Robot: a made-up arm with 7 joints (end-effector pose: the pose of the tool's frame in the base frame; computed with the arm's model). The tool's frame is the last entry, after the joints. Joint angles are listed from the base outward.
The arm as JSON. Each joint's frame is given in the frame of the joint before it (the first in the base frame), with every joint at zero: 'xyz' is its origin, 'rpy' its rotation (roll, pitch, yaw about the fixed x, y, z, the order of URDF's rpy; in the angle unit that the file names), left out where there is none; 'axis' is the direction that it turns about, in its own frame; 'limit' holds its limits. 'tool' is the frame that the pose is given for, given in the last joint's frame.
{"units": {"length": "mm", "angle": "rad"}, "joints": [
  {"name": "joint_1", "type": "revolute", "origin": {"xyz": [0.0, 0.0, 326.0]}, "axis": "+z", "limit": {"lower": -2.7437, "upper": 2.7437}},
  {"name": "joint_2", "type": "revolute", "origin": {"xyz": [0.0, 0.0, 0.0]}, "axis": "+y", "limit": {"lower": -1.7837, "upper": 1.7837}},
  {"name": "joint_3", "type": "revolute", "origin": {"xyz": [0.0, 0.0, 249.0]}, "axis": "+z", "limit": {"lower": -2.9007, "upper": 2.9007}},
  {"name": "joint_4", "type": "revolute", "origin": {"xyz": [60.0, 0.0, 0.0]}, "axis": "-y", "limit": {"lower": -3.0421, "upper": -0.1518}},
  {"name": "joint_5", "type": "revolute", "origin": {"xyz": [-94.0, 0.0, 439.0]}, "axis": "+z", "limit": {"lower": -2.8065, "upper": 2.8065}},
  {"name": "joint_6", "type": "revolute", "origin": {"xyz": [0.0, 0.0, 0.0]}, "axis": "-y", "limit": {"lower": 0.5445, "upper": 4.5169}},
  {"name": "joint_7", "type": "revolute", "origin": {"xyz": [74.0, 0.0, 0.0]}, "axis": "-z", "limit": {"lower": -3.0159, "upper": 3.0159}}
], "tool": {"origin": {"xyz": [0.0, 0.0, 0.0], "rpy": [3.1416, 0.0, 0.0]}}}
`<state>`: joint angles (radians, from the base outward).
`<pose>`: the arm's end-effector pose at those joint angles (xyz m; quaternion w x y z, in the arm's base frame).
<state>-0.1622 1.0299 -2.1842 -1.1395 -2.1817 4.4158 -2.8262</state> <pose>0.2563 -0.3509 0.7371 0.3918 0.4709 -0.7263 0.3117</pose>
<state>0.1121 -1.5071 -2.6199 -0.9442 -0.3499 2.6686 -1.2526</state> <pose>-0.6438 -0.2685 0.0746 0.2068 0.7107 -0.6699 0.0590</pose>
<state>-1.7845 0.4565 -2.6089 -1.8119 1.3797 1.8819 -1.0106</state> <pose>-0.1921 0.4090 0.7505 0.5738 -0.1444 -0.8045 0.0527</pose>
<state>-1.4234 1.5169 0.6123 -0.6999 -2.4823 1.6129 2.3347</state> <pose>0.2885 -0.6784 0.1030 0.6723 0.1532 -0.6339 0.3503</pose>
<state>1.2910 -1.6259 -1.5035 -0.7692 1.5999 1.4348 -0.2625</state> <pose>0.1449 -0.7528 0.3218 0.7763 0.0244 -0.0885 -0.6236</pose>
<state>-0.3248 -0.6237 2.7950 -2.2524 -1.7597 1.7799 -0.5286</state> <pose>-0.3236 0.2784 0.0384 0.6494 -0.4660 0.5087 0.3199</pose>
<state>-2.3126 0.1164 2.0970 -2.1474 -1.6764 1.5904 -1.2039</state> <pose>0.5240 -0.1198 0.4054 0.4182 0.5034 0.5057 -0.5620</pose>
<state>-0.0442 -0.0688 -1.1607 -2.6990 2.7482 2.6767 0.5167</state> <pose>0.0918 -0.2822 0.1692 0.4308 0.5451 0.7082 -0.1254</pose>
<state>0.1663 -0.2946 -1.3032 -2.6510 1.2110 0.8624 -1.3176</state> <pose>0.2302 -0.3026 0.2214 0.8046 -0.4523 -0.0494 -0.3815</pose>
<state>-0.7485 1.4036 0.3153 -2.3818 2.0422 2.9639 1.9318</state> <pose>0.0698 0.0269 -0.0895 0.2881 -0.6340 -0.6884 -0.2032</pose>
